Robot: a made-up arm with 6 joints.
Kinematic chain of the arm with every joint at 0, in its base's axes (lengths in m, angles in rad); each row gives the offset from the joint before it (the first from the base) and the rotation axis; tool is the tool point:
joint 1: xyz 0 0 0.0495 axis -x
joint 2: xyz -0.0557 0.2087 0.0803 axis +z
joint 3: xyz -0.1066 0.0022 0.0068 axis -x
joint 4: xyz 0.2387 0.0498 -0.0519 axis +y
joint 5: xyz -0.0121 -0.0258 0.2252 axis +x
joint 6: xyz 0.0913 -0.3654 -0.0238 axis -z
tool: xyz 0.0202 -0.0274 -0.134
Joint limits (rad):
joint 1: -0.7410..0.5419
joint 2: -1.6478..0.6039
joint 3: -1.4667..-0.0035
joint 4: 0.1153..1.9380
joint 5: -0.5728..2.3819
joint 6: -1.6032..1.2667
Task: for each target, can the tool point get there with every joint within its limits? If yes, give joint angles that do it. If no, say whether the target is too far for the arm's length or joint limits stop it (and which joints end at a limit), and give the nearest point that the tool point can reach.
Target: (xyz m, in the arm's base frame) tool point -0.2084 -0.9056 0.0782
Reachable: no: joint limits stop it (at a limit: joint 1, joint 3, joint 5) | nearest point -0.1440 -0.4136 0.0761 | short by 0.496 m
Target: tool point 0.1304 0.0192 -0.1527
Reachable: yes | joints -0.0403 0.2314 -0.4361 1.7468 0.1191 -0.3931
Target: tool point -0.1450 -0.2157 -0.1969
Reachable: yes | joints 0.2082 -1.3000 -0.7101 1.5611 -0.3298 -0.5577
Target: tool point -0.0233 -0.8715 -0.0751
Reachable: no: joint limits stop it (at a limit: joint 1, joint 3, joint 5) | nearest point -0.0370 -0.4132 0.0105 | short by 0.466 m
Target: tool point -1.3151 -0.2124 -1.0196
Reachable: no: too far | nearest point -0.4440 -0.0498 -0.2012 | short by 1.206 m
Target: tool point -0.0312 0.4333 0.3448
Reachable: yes | joints -0.4244 0.1626 -0.9519 0.7913 1.5550 0.2140
